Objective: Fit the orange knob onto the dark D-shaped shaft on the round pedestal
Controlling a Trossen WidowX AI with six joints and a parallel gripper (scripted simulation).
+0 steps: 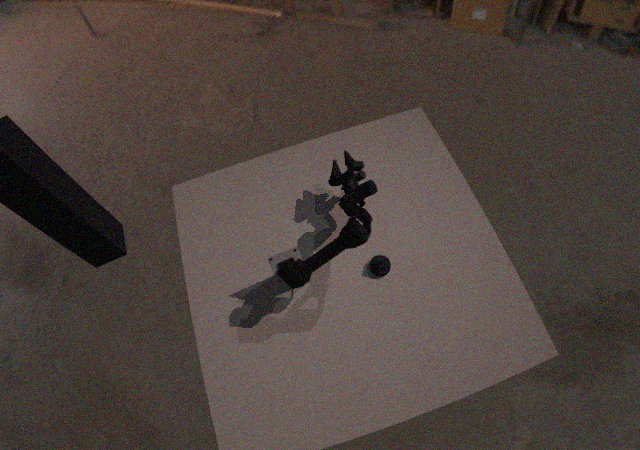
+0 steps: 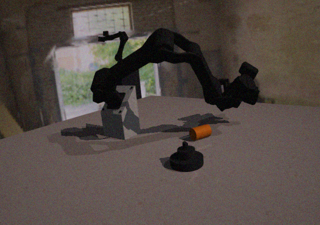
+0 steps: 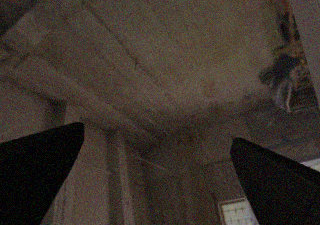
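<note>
Now: gripper tip 28 cm to the left of the orange knob, 14 cm above it and 9 cm past it. Round my gripper tip: dark round pedestal (46 cm to the right, 13 cm below, 4 cm behind).
</note>
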